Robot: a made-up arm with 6 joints. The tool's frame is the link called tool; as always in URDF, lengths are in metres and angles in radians.
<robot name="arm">
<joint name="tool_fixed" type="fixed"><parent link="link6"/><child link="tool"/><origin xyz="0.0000 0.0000 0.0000" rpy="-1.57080 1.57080 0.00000"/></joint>
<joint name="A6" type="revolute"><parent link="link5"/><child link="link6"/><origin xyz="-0.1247 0.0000 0.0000" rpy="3.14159 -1.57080 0.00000"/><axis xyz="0 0 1"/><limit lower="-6.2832" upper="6.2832"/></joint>
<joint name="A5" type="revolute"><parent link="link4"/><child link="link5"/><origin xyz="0.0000 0.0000 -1.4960" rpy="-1.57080 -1.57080 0.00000"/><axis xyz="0 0 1"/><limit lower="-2.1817" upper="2.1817"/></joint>
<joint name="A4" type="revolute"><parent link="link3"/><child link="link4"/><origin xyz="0.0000 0.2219 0.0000" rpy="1.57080 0.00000 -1.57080"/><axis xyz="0 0 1"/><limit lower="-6.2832" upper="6.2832"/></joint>
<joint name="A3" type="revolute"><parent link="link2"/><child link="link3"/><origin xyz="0.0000 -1.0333 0.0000" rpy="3.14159 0.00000 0.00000"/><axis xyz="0 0 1"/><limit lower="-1.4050" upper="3.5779"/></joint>
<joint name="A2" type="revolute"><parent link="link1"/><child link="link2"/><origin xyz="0.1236 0.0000 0.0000" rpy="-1.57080 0.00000 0.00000"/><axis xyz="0 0 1"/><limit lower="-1.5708" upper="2.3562"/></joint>
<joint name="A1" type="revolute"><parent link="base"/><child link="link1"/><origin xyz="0.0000 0.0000 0.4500"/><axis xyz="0 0 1"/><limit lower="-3.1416" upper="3.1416"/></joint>
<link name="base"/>
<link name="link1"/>
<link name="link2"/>
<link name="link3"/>
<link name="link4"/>
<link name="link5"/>
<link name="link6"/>
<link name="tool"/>
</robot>
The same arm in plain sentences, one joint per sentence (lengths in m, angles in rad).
The arm has six revolute joints in a row. What follows holds with every joint at zero, and every direction is one of the base frame's.
Joint 1 sits 0.4500 m along +z from the base frame's origin and rotates about +z, from -3.1416 to 3.1416 rad.
Joint 2 sits 0.1236 m along +x from joint 1 and rotates about +y, from -1.5708 to 2.3562 rad.
Joint 3 sits 1.0333 m along +z from joint 2 and rotates about -y, from -1.4050 to 3.5779 rad.
Joint 4 sits 0.2219 m along +z from joint 3 and rotates about -x, from -6.2832 to 6.2832 rad.
Joint 5 sits 1.4960 m along +x from joint 4 and rotates about -y, from -2.1817 to 2.1817 rad.
Joint 6 sits 0.1247 m along +x from joint 5 and rotates about -x, from -6.2832 to 6.2832 rad.
The tool frame, which is the frame that the pose is given for, sits at the same point as joint 6; its axes are the base frame's turned by roll 0.0000, pitch 0.0000 and yaw 0.0000 rad (as in URDF: about the fixed x, then y, then z).

